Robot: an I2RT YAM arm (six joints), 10 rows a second.
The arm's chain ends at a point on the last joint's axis. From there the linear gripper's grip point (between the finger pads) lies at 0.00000 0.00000 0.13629 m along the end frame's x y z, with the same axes.
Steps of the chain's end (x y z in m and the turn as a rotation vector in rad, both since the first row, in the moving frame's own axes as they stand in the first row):
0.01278 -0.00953 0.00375 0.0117 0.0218 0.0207
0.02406 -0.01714 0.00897 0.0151 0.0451 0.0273
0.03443 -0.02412 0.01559 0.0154 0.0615 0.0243
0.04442 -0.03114 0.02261 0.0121 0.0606 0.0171
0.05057 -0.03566 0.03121 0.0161 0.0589 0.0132
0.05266 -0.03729 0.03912 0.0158 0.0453 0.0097
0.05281 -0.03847 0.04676 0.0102 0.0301 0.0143
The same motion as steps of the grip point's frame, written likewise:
0.01577 -0.01109 0.00371 0.0117 0.0218 0.0207
0.03023 -0.01911 0.00882 0.0151 0.0451 0.0273
0.04283 -0.02612 0.01532 0.0154 0.0615 0.0243
0.05269 -0.03272 0.02235 0.0121 0.0606 0.0171
0.05861 -0.03780 0.03096 0.0161 0.0589 0.0132
0.05884 -0.03941 0.03896 0.0158 0.0453 0.0097
0.05692 -0.03983 0.04669 0.0102 0.0301 0.0143

